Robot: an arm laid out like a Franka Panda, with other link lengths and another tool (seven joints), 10 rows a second.
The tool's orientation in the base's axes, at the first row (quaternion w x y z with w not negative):
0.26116, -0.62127, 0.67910, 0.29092
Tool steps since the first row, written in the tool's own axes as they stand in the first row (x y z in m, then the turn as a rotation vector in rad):
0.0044, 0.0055, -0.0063, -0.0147, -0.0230, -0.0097
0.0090, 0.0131, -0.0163, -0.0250, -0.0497, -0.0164
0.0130, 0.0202, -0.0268, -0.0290, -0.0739, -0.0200
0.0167, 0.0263, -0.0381, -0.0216, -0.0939, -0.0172
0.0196, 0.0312, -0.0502, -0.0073, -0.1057, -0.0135
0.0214, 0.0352, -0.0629, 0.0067, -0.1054, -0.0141
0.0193, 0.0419, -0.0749, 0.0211, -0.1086, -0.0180
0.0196, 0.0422, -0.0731, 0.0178, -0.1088, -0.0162
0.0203, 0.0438, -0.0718, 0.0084, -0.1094, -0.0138
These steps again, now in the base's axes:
-0.0058, -0.0073, 0.0016, 0.0243, 0.0018, 0.0156
-0.0138, -0.0172, 0.0058, 0.0519, 0.0026, 0.0258
-0.0211, -0.0271, 0.0107, 0.0764, 0.0013, 0.0294
-0.0275, -0.0374, 0.0164, 0.0956, -0.0030, 0.0208
-0.0325, -0.0479, 0.0230, 0.1060, -0.0109, 0.0071
-0.0366, -0.0580, 0.0308, 0.1044, -0.0210, -0.0025
-0.0430, -0.0648, 0.0411, 0.1063, -0.0339, -0.0103
-0.0433, -0.0637, 0.0397, 0.1068, -0.0304, -0.0092
-0.0450, -0.0631, 0.0384, 0.1083, -0.0222, -0.0042

